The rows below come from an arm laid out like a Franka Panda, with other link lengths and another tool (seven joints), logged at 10 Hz.
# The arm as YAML. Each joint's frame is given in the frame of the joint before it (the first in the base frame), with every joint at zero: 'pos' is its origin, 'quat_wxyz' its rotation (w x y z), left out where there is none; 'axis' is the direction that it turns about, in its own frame. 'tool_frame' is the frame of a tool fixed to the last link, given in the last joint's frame.
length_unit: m
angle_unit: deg
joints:
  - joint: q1
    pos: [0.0, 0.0, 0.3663]
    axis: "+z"
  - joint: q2
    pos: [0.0, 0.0, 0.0]
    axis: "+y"
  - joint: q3
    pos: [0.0, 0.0, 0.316]
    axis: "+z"
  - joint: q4
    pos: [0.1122, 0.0, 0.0]
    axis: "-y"
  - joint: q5
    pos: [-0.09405, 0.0, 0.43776]
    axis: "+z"
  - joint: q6
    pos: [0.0, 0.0, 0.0]
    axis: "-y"
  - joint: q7
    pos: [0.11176, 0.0, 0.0]
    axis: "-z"
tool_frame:
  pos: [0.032, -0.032, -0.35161]
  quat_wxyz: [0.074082, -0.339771, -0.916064, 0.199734]
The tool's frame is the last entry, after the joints.
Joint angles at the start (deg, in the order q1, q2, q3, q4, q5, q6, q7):
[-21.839 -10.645 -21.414 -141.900 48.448 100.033 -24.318]
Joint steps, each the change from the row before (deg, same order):
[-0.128 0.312 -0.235 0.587 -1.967 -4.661 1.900]
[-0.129 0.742 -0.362 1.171 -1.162 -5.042 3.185]
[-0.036 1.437 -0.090 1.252 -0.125 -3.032 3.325]
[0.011 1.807 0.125 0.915 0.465 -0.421 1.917]
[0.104 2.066 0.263 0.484 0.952 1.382 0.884]
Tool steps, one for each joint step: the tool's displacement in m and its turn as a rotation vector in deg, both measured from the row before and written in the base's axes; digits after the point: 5 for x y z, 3 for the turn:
[-0.02045 0.01856 0.00473 2.846 2.904 2.650]
[-0.01813 0.01581 0.00944 3.569 3.803 1.525]
[-0.00883 0.00844 0.00339 2.607 3.845 0.050]
[0.00048 0.00012 -0.00664 0.914 2.541 -0.852]
[0.00595 -0.00355 -0.01507 -0.065 1.680 -1.462]

